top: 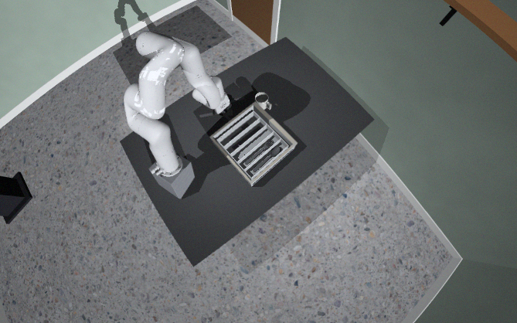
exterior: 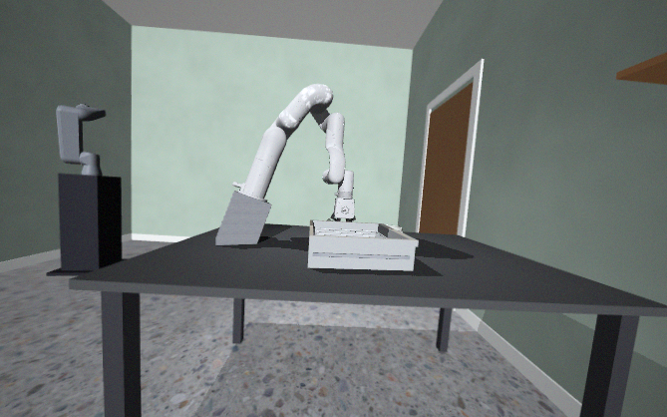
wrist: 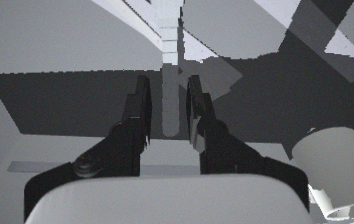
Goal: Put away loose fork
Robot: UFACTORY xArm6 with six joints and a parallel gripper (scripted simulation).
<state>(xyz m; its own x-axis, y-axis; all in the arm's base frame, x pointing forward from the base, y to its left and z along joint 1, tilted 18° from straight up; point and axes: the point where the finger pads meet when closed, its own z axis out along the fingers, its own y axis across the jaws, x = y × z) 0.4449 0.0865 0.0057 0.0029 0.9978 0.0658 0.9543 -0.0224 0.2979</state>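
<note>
The tray is 28 cm to the right of my hand and 3 cm behind it. Also, from my hand: white mug (21 cm ahead, 13 cm to the right, 1 cm below).
</note>
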